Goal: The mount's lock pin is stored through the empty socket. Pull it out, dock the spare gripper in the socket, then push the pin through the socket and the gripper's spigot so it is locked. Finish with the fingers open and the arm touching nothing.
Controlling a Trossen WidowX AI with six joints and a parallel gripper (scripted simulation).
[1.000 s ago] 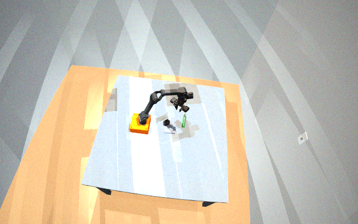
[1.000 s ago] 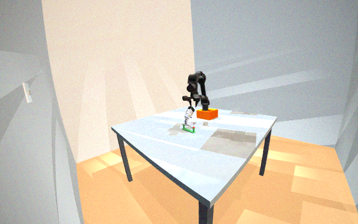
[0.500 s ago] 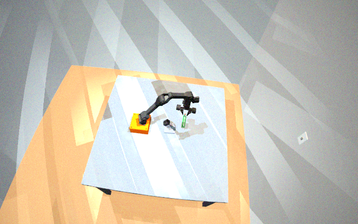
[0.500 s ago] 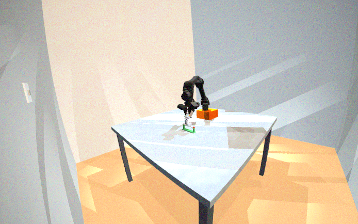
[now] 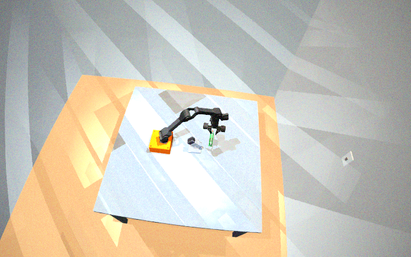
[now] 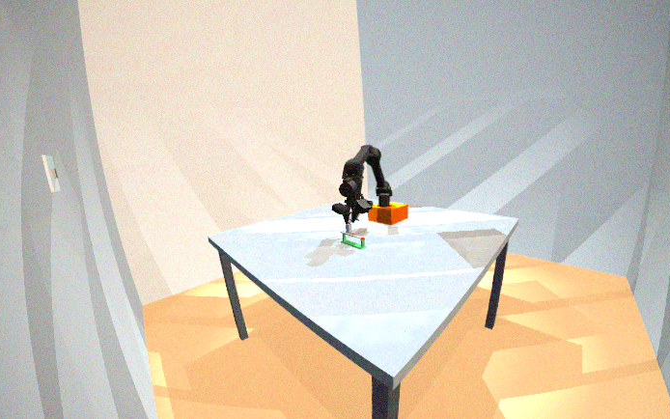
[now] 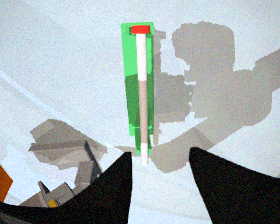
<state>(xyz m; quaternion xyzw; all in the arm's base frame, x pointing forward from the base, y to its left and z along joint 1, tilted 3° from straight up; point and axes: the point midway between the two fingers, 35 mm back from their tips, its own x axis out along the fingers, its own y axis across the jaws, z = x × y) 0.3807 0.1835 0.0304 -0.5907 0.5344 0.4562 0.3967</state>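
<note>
Now: gripper tip 10 mm past the green bracket, 10 mm to the right of it and 80 mm above it. From my gripper tip the other things lie so: spare gripper (130 mm behind, 130 mm to the right, 10 mm above); then mount (100 mm behind, 120 mm to the right, 50 mm below).
</note>
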